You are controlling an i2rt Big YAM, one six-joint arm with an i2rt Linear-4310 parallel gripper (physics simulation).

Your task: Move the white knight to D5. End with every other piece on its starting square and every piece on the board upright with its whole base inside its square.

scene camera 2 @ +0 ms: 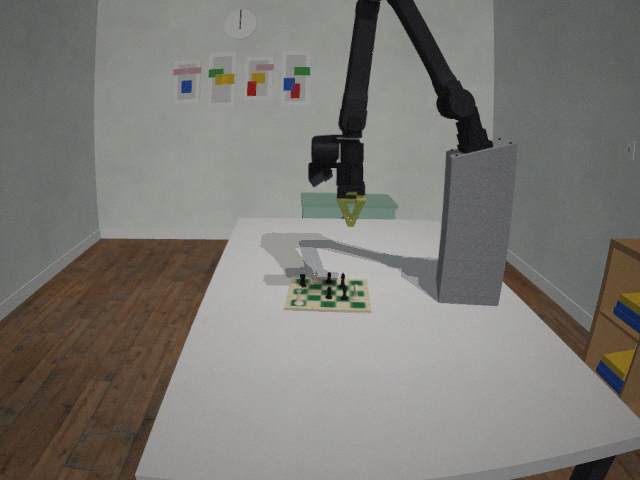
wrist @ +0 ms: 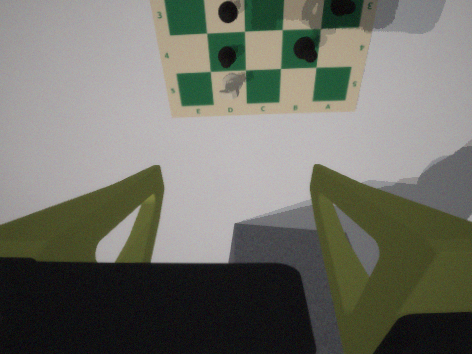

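Where they show: gripper, fingertip midpoint: [scene camera 2: 350, 223] [wrist: 236, 176]; arm's base, link origin: [scene camera 2: 475, 148].
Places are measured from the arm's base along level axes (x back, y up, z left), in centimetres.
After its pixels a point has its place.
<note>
The white knight [scene camera 2: 355, 292] {y -39.2, x -30.7, z 9.5 cm} [wrist: 233, 85] {y -39.0, x -31.1, z 8.9 cm} stands upright on D5, and its base looks to be inside the square. The chessboard [scene camera 2: 327, 310] {y -41.4, x -37.0, z 17.1 cm} [wrist: 265, 111] {y -41.2, x -27.5, z 4.9 cm} lies flat on the table. A black piece [scene camera 2: 344, 294] {y -39.8, x -33.5, z 10.0 cm} [wrist: 227, 56] {y -39.0, x -34.0, z 9.6 cm} stands on D4, just beside the knight. Other black pieces stand on D3 [wrist: 228, 11] {y -38.2, x -37.9, z 9.6 cm}, B4 [wrist: 304, 48] {y -39.4, x -35.1, z 2.1 cm} and A3 [wrist: 342, 6] {y -39.0, x -38.9, z -0.5 cm}. In the scene view, a white piece [scene camera 2: 298, 298] {y -39.4, x -44.6, z 15.7 cm} stands at the near left corner and a black rook [scene camera 2: 302, 280] {y -39.4, x -45.8, z 3.4 cm} at the far left. My gripper [scene camera 2: 351, 224] {y -21.0, x -32.8, z 8.5 cm} [wrist: 236, 176] {y -21.0, x -32.8, z 8.5 cm} is open and empty, high above the table, clear of the pieces.
The tall grey pedestal [scene camera 2: 475, 227] {y -20.0, x 0.0, z 8.0 cm} that bears the arm stands on the white table [scene camera 2: 361, 392] {y -41.8, x -26.2, z 52.1 cm}, right of the board. A green cabinet [scene camera 2: 348, 200] is behind the table. A wooden shelf [scene camera 2: 602, 330] with yellow and blue items is at the right.
</note>
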